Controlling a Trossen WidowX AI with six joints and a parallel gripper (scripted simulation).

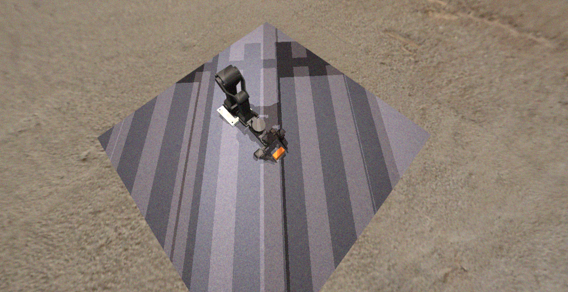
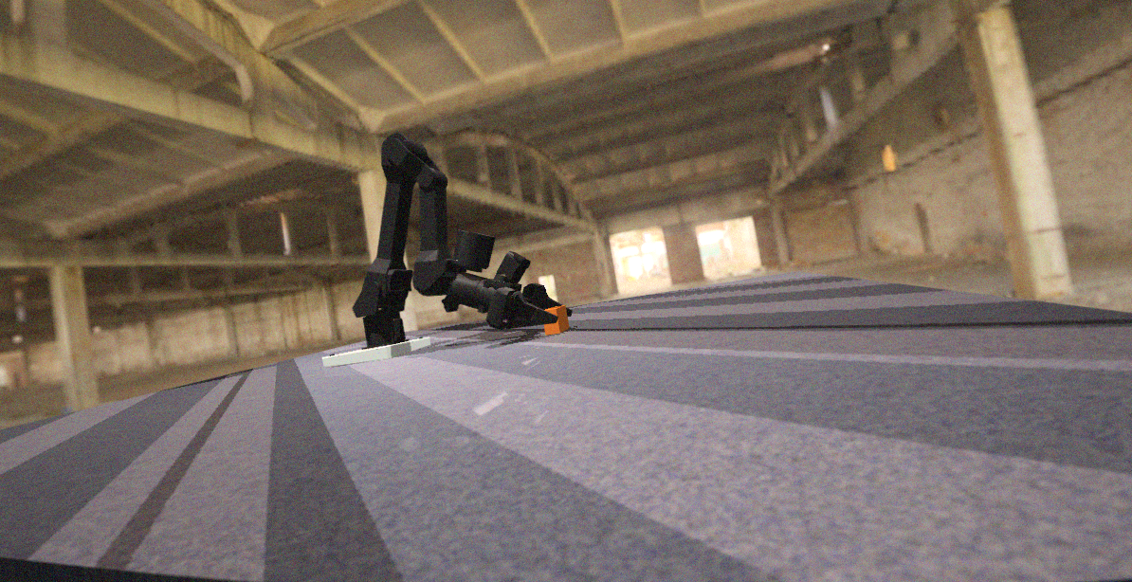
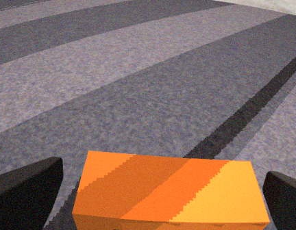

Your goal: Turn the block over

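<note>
Now: the block 2 cm behind my gripper tip.
</note>
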